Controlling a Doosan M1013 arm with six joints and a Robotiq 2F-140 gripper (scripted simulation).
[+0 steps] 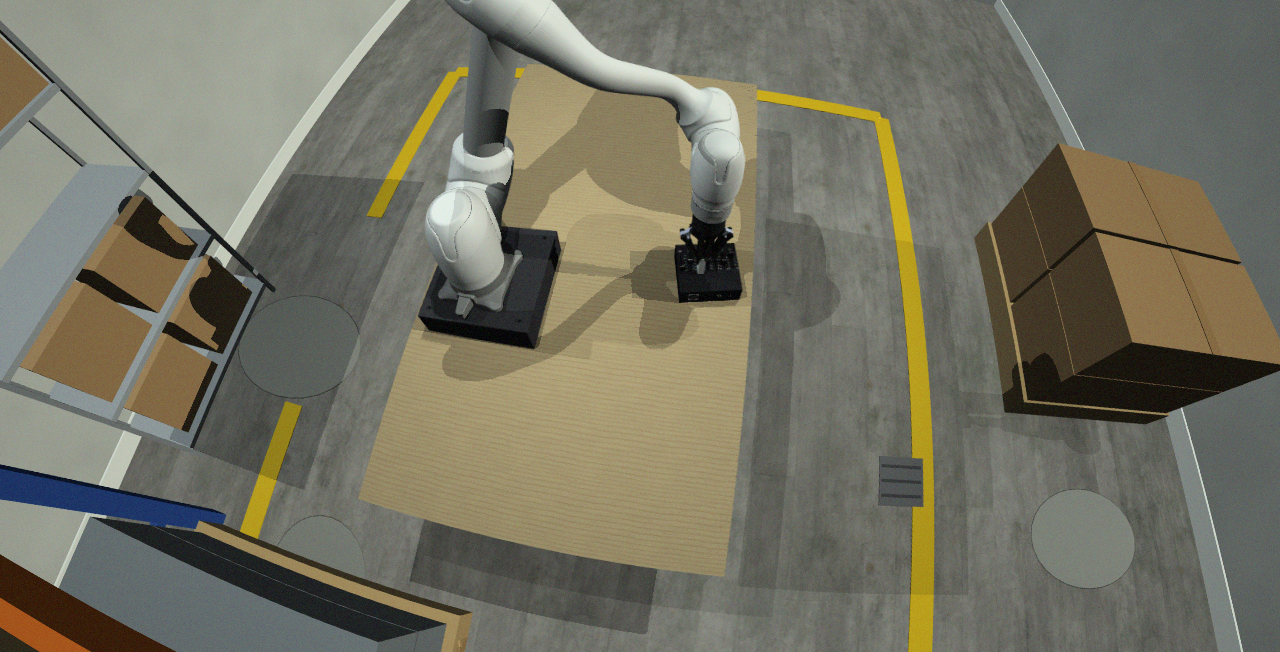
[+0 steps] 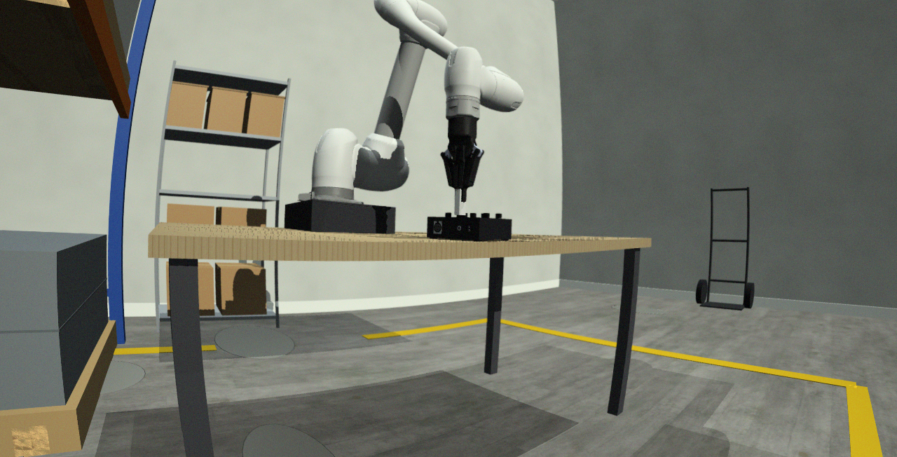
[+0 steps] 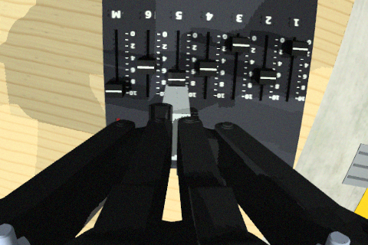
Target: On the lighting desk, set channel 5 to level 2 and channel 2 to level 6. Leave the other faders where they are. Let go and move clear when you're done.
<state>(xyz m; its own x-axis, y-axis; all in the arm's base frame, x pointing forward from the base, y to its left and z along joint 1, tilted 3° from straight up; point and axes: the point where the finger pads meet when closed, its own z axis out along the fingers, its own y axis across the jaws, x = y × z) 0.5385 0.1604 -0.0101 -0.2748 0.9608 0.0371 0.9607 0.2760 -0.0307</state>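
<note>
Now: hand 3 cm past the fader 6 cap, 3 cm above it and 2 cm to the right of it. From my hand the other things lie so: channel 5 fader cap 3 cm below, 2 cm to the left, 1 cm behind; master fader cap 5 cm behind, 3 cm below; fader 4 cap 3 cm to the left, 3 cm below, 1 cm ahead.
</note>
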